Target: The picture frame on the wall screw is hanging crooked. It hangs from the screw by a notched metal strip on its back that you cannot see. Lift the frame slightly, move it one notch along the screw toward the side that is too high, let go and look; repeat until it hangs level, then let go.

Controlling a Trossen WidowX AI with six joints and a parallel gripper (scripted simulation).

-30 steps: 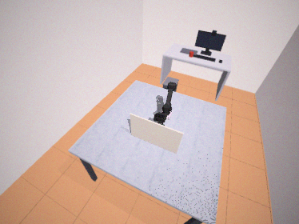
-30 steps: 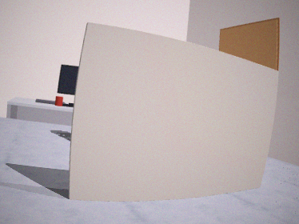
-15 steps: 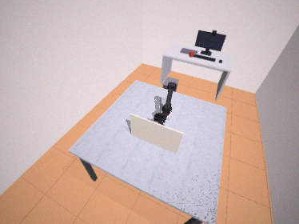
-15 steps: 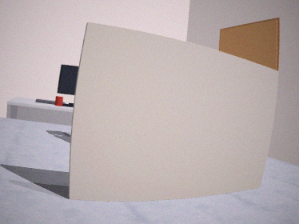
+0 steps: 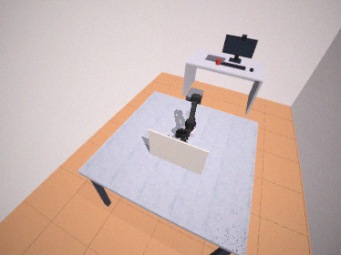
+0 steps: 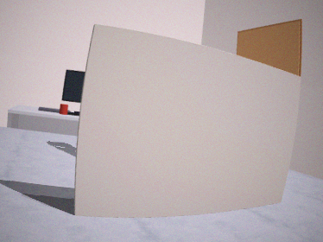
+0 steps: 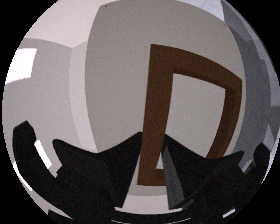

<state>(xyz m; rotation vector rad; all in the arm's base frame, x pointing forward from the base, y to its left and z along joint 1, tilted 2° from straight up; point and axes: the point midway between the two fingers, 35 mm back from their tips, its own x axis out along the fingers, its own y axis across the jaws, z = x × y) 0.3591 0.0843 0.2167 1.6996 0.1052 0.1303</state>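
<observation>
The brown wooden picture frame is 1 cm ahead of my gripper tip, 1 cm to the left of it and 5 cm below it. Also, from my gripper tip: wall panel: 2 cm ahead, 1 cm to the right, 6 cm below.
</observation>
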